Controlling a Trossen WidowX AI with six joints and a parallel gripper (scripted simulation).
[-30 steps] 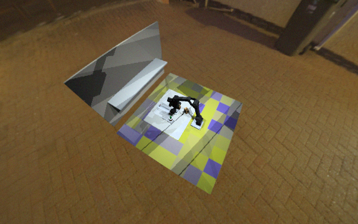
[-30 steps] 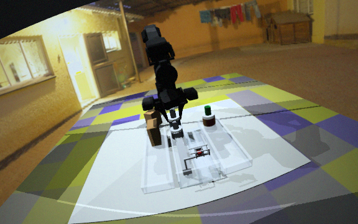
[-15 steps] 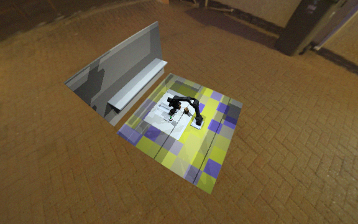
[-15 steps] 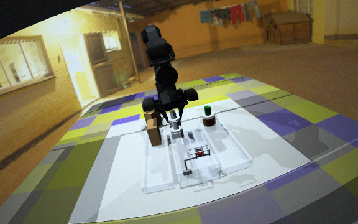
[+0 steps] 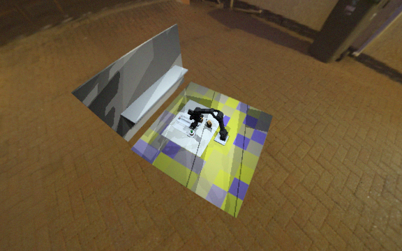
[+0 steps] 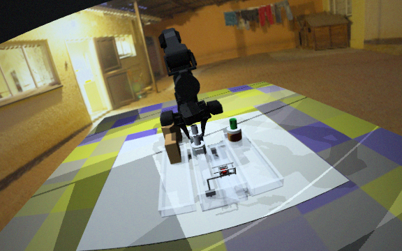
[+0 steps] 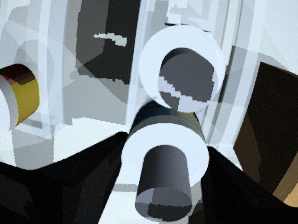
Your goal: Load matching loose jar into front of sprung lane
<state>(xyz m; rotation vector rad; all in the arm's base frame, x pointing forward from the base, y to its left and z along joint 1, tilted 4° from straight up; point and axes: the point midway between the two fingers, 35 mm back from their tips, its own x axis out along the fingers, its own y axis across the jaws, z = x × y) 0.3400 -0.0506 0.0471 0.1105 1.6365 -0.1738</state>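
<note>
My gripper tip is 8 cm to the left of the tan box and 1 cm above it. The rest, counted from my gripper tip: pusher mechanism 15 cm ahead.
</note>
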